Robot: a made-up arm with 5 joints.
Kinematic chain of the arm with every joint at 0, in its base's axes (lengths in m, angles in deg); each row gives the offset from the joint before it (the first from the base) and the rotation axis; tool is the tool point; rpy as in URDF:
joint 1: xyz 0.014 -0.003 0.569 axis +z
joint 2: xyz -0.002 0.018 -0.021 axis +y
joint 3: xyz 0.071 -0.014 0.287 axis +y
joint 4: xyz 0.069 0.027 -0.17 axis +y
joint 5: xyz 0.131 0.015 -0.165 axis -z
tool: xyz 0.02 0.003 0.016 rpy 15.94 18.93 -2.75
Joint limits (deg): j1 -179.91..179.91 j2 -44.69..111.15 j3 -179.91..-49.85 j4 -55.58..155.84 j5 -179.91..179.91
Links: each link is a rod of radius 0.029 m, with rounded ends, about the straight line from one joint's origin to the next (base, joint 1, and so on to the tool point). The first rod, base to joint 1, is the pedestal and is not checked.
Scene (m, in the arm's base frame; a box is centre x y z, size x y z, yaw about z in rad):
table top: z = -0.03
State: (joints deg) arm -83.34 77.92 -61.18 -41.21 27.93
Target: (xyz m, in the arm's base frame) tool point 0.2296 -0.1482 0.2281
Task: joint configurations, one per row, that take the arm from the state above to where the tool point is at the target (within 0.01 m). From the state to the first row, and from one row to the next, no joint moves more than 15 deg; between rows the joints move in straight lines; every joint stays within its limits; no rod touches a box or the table.
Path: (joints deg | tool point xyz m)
1: -76.54 75.50 -59.29 -26.48 28.23 | 0.1654 -0.4671 0.2488
2: -69.73 73.07 -57.40 -11.75 28.54 | 0.2077 -0.4146 0.2224
3: -62.93 70.65 -55.52 2.99 28.84 | 0.2356 -0.3510 0.2057
4: -56.12 68.23 -53.63 17.72 29.14 | 0.2480 -0.2817 0.2005
5: -49.32 65.81 -51.74 32.45 29.45 | 0.2452 -0.2124 0.2079
6: -42.52 63.38 -49.85 47.18 29.75 | 0.2296 -0.1482 0.2281

